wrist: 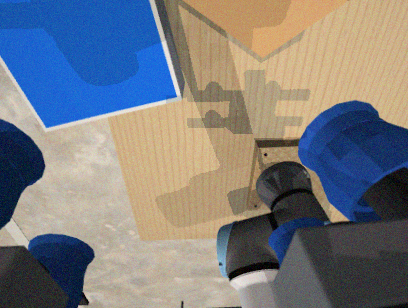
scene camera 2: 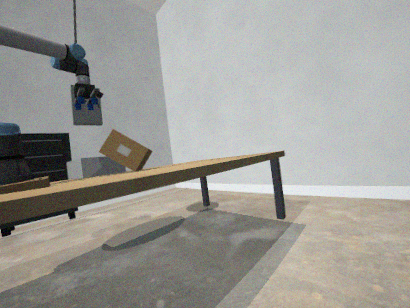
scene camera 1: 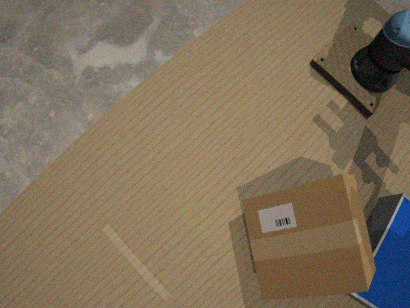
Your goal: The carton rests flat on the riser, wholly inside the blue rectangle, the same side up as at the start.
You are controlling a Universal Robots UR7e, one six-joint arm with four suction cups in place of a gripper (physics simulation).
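I can see a brown carton in scene camera 1, in scene camera 2 [118,147] and in the wrist view. On the carton, [wrist: 263,34] and [scene camera 1: 354,187] are the same spot, as I see it from the wrist and from scene camera 1.
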